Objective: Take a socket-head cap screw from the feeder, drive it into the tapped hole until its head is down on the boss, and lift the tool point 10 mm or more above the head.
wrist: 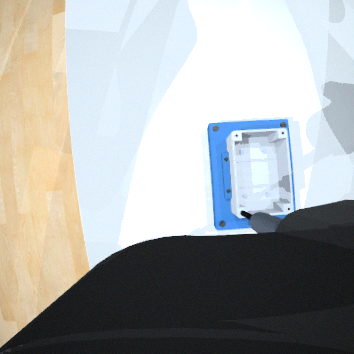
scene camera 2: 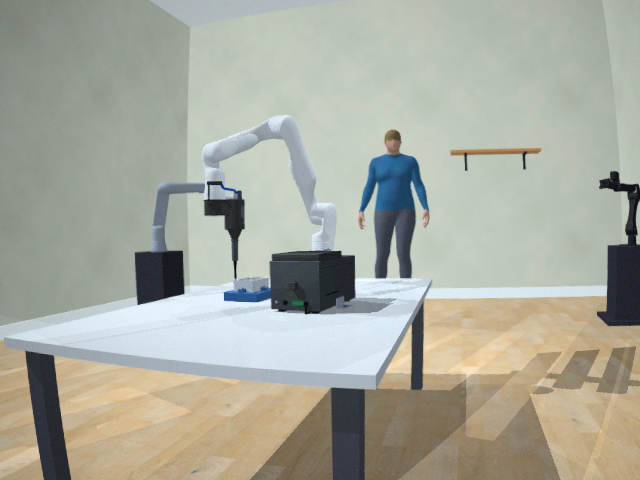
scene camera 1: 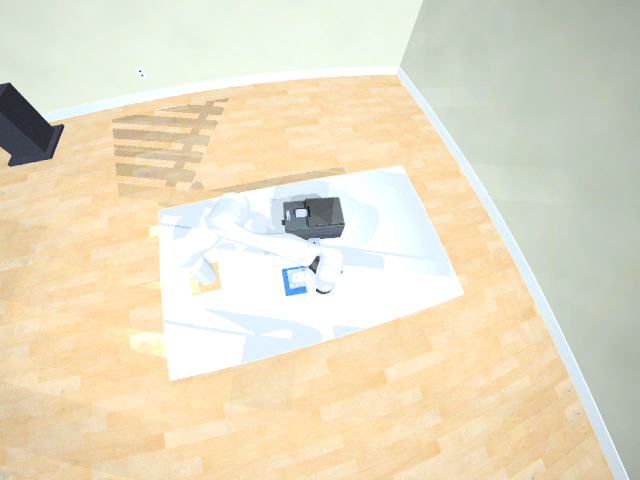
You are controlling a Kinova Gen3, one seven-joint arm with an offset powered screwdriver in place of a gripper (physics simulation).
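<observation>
The black screwdriver's tip (scene camera 2: 235, 277) (wrist: 243, 213) points down at the near left corner boss of the white open box (scene camera 1: 296, 277) (scene camera 2: 251, 284) (wrist: 236, 172), as the wrist view shows. The tip is at about the box's rim height; whether it touches the boss cannot be told. No screw can be made out at the tip, and the tip hides the hole there. The other three corners show dark holes. The box sits on the blue fixture plate (scene camera 1: 286, 287) (scene camera 2: 242, 296) (wrist: 217, 175). The dark screw feeder (scene camera 1: 324, 211) (scene camera 2: 295, 284) stands beside it. In scene camera 1 the arm hides the tip.
The white arm (scene camera 1: 263, 242) (scene camera 2: 299, 155) reaches over the white table (scene camera 1: 403, 258) (scene camera 2: 155, 335) (wrist: 100, 150), past the feeder. A person (scene camera 2: 393, 186) stands behind the table. A grey arm on a dark pedestal (scene camera 2: 159, 276) and a black arm on another pedestal (scene camera 2: 622, 284) stand farther off.
</observation>
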